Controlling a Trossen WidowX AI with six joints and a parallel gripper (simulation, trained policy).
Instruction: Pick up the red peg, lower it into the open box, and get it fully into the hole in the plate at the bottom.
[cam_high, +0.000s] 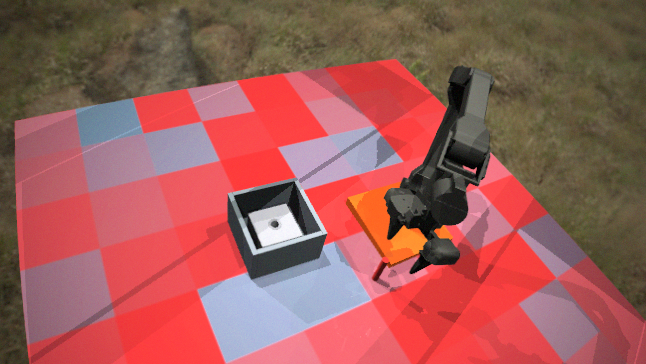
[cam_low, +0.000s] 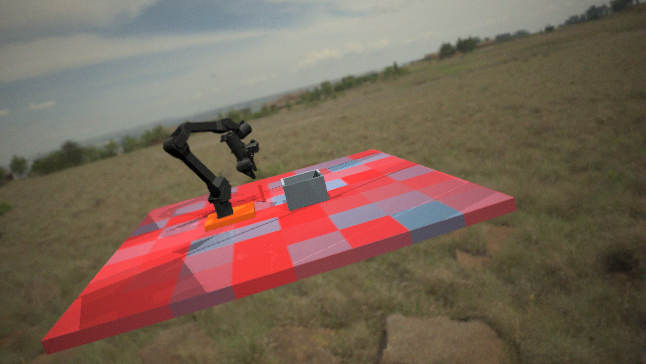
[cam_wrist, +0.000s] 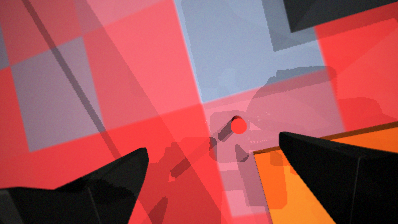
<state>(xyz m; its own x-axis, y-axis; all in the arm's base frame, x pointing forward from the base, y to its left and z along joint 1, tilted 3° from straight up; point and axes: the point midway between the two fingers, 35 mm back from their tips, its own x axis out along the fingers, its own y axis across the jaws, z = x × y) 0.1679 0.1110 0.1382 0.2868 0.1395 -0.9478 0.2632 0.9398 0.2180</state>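
My gripper tip is 20 mm to the left of the red peg and 80 mm above it. From my gripper tip the other things lie so: dark grey box 150 mm ahead, 220 mm to the right, 100 mm below; then plate 150 mm ahead, 220 mm to the right, 80 mm below.
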